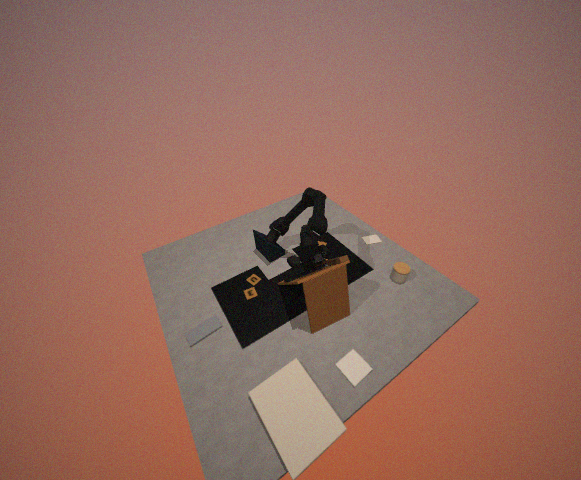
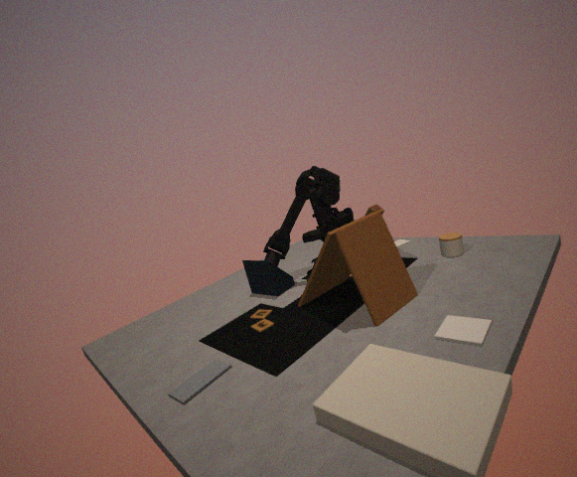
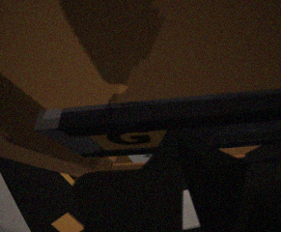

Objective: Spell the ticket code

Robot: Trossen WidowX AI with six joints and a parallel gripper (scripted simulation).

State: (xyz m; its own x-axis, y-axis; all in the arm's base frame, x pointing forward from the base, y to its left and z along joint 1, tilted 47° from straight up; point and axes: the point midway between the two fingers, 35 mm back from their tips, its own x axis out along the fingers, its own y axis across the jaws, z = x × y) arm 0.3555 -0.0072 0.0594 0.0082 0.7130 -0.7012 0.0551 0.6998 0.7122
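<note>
The white ticket lies 5 cm behind my gripper tip, 1 cm to the left of it and 7 cm below it. The rest, counted from my gripper tip: lidded cream jar (16 cm ahead, 45 cm to the left, 12 cm below); white pad (39 cm ahead, 5 cm to the right, 15 cm below); black mat (15 cm behind, 2 cm to the right, 16 cm below).
</note>
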